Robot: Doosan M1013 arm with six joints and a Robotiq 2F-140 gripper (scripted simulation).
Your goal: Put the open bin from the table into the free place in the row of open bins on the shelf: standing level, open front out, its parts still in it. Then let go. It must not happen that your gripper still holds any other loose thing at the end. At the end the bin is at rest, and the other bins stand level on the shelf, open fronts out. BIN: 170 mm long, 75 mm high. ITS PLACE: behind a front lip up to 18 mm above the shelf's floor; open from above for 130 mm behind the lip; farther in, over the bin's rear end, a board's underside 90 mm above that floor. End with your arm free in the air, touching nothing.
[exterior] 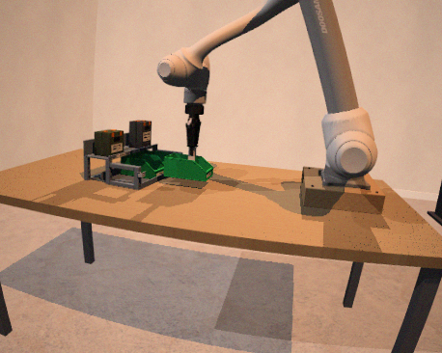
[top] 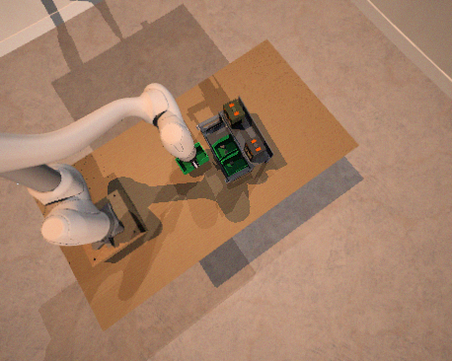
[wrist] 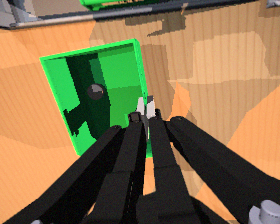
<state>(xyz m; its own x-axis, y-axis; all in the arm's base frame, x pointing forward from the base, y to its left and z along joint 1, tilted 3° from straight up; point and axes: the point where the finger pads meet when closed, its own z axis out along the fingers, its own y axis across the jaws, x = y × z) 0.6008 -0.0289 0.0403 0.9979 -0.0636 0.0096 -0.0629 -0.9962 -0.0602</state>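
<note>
My gripper is now 120 mm short of the shelf lip, 10 mm to the right of it and 100 mm above it.
</note>
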